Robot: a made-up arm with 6 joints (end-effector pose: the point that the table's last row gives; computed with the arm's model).
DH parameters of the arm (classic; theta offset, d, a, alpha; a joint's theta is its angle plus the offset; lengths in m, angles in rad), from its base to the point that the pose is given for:
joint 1: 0 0.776 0.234 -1.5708
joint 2: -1.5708 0 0.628 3.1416
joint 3: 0 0 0.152 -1.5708
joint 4: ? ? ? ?
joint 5: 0 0 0 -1.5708
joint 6: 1.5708 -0.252 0 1.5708
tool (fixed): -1.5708 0 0 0
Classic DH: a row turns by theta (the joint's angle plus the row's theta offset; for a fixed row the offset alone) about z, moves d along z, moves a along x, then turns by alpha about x.
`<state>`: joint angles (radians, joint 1 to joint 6).
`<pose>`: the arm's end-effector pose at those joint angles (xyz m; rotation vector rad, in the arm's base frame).
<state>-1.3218 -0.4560 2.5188 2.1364 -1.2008 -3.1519</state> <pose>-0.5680 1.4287 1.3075 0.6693 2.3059 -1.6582</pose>
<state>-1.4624 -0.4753 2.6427 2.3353 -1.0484 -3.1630</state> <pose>-0.3245 1.5247 1.0665 1.1409 2.1341 -1.6493</pose>
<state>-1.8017 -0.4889 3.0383 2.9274 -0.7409 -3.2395</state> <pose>0.2802 1.3500 0.4522 1.8260 1.4214 -1.4062</pose>
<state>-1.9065 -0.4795 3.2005 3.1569 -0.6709 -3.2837</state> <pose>0.4103 1.1689 0.2670 1.8520 1.1814 -1.3137</pose>
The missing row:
joint 4: 0 -1.365 0 1.5708
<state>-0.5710 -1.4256 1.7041 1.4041 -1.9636 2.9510</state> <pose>-1.5184 0.7025 0.7686 -1.1660 1.1708 -1.4932</pose>
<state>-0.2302 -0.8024 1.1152 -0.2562 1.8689 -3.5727</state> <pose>-1.0055 0.1730 2.2957 -0.9410 0.7356 2.8009</pose>
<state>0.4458 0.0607 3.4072 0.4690 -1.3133 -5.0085</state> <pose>-0.9815 -0.5911 1.1760 -0.1074 -1.3481 -1.1441</pose>
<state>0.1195 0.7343 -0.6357 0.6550 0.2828 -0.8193</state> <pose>1.1654 0.1831 -0.2911 0.1915 1.1676 0.1518</pose>
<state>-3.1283 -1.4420 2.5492 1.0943 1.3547 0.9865</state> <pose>1.1296 -0.2037 -0.3840 0.2280 0.5653 -1.6675</pose>
